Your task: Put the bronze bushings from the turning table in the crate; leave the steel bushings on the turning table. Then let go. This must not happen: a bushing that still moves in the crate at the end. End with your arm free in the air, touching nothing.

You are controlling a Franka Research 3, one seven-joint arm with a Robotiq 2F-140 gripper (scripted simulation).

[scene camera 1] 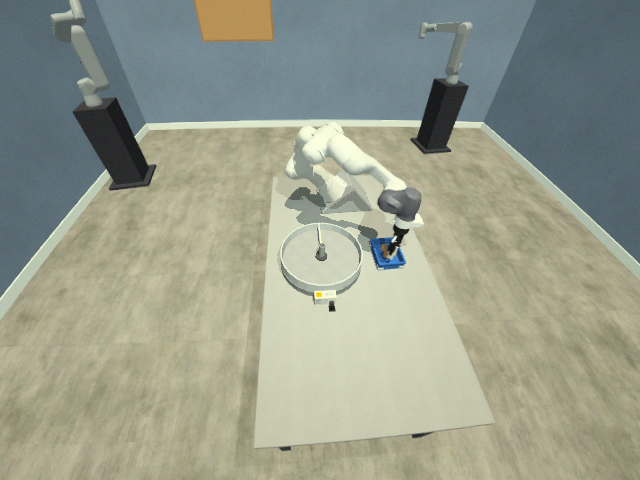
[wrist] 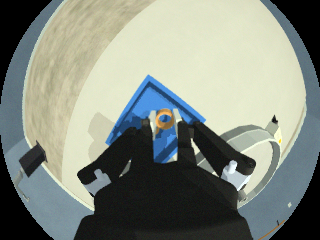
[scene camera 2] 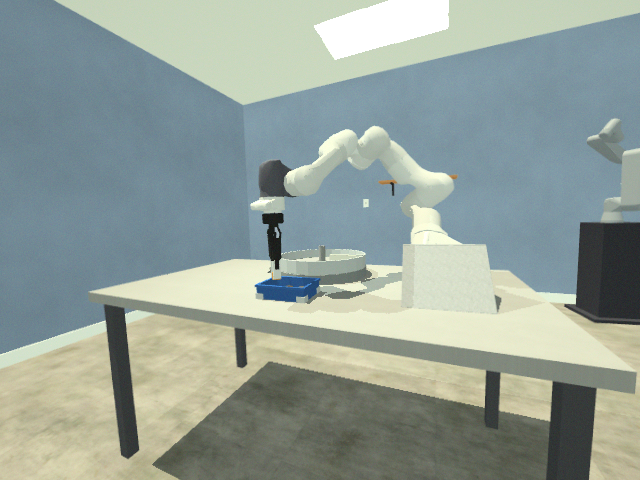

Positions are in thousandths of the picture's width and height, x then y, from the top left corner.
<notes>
I see my gripper (scene camera 2: 432, 578).
My gripper is seen too in the wrist view (wrist: 514, 485).
</notes>
